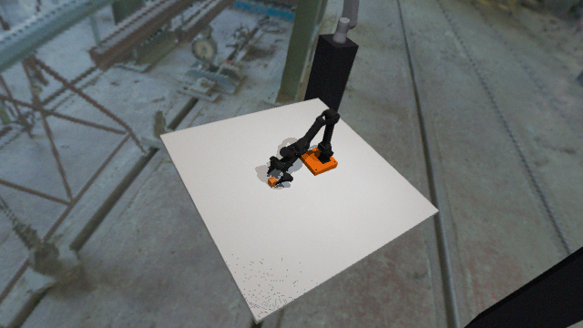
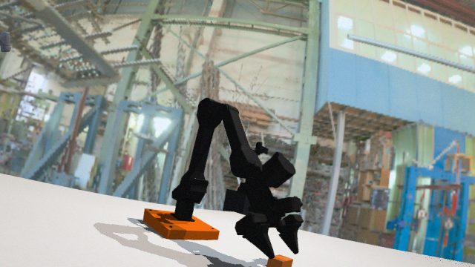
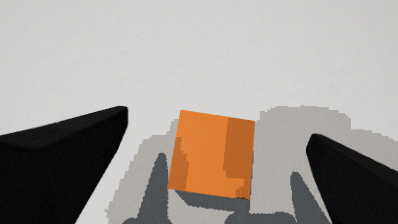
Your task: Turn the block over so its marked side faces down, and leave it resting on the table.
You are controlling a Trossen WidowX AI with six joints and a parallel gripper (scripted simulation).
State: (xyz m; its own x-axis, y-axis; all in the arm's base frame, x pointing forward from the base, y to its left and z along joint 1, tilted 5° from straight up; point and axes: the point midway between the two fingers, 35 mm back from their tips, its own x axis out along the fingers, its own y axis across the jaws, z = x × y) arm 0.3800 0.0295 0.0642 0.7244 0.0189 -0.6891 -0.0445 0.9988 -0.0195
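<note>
Right now the block is 20 mm behind my gripper tip and 30 mm below it.
</note>
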